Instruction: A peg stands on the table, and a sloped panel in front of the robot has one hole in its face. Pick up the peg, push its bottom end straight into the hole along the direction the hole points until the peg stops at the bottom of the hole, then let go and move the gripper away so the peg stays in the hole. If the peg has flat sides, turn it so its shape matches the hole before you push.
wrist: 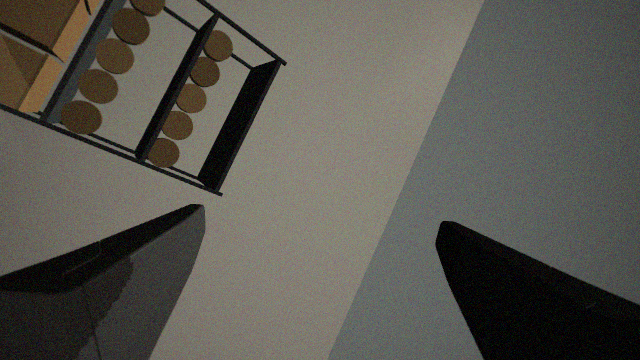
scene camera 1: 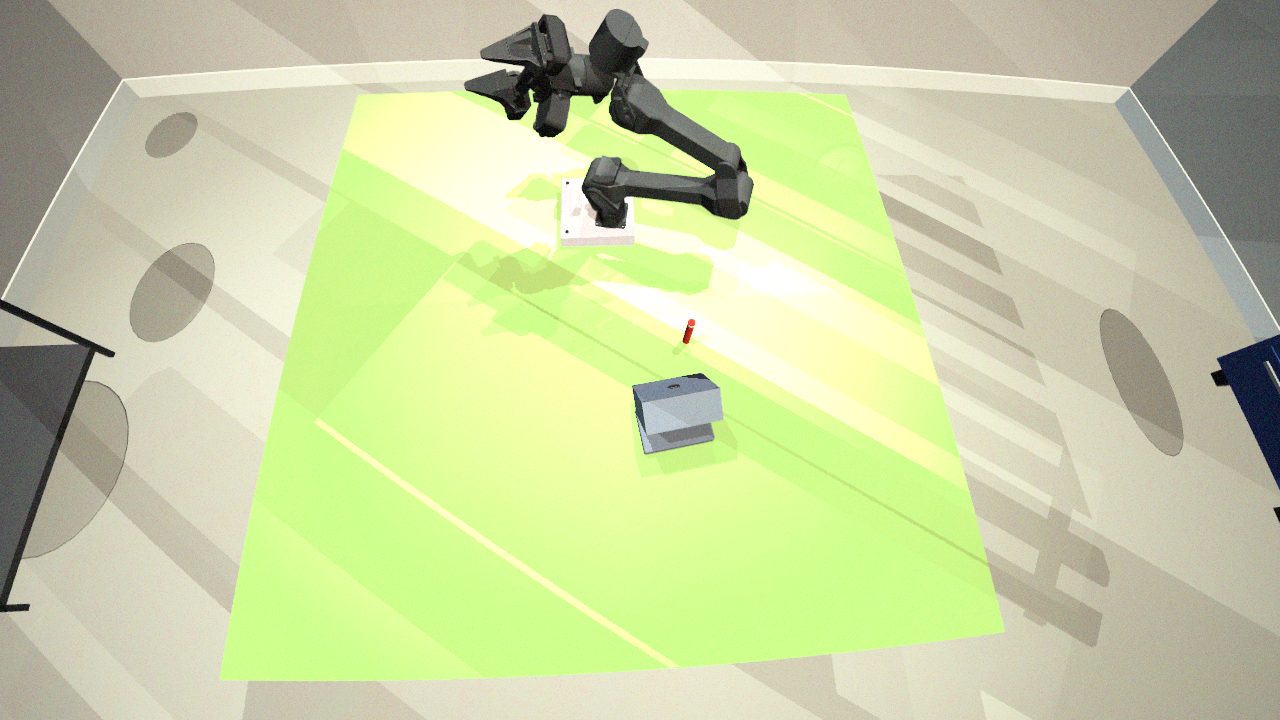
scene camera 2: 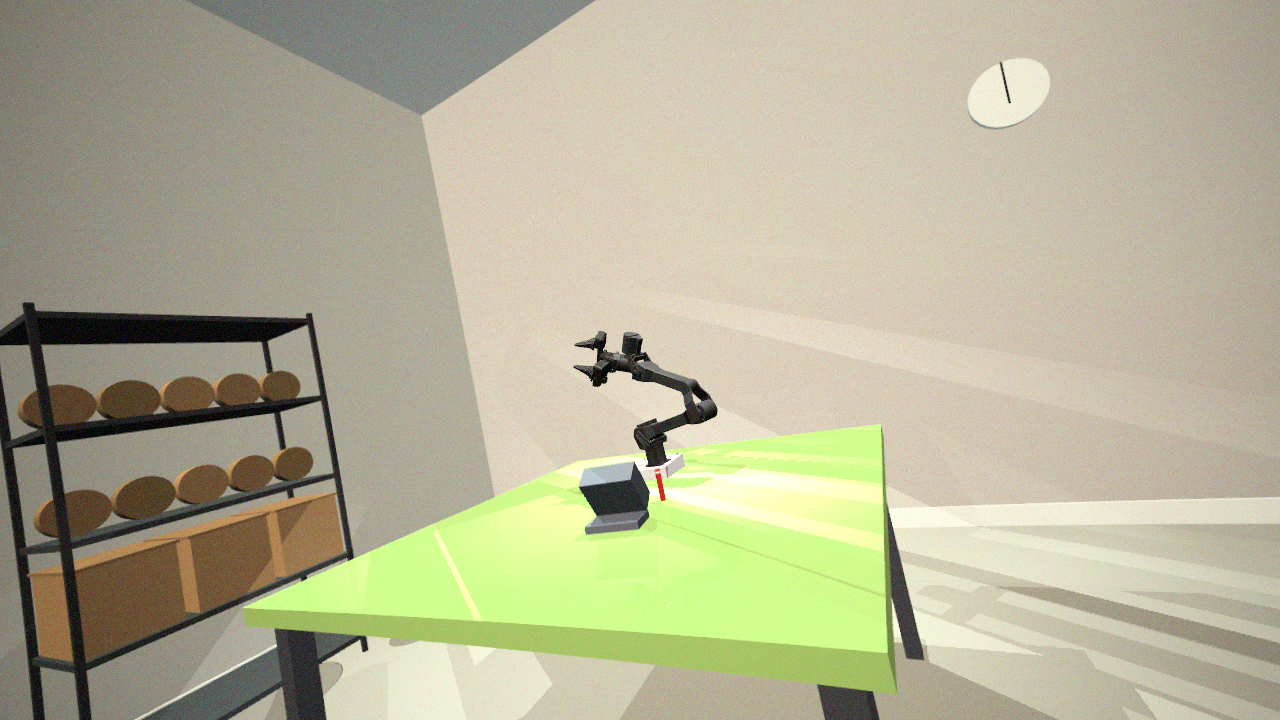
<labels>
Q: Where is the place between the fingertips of my gripper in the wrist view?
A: At 324,225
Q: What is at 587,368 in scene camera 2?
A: My gripper.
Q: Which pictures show my gripper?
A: The wrist view, scene camera 1 and scene camera 2: all of them.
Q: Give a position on a grey sloped panel block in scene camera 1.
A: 697,401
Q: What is my gripper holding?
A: Nothing.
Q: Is my gripper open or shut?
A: Open.
</labels>
